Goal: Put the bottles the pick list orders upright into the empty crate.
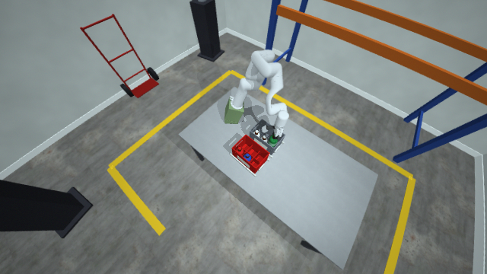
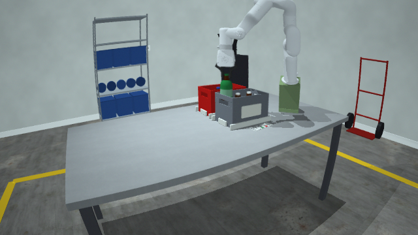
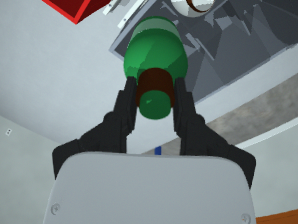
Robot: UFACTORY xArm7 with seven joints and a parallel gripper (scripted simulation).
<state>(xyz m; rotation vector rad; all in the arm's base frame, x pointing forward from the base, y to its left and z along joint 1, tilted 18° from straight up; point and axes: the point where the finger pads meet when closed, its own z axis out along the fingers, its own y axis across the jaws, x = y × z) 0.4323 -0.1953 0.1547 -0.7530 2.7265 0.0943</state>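
My hand is 70 mm above the green-labelled bottle. Also, from my hand: red crate: 200 mm below, 170 mm to the right, 130 mm behind; then grey crate: 200 mm below, 80 mm behind, 60 mm to the left; then white-label bottle: 200 mm below, 170 mm behind, 30 mm to the left.
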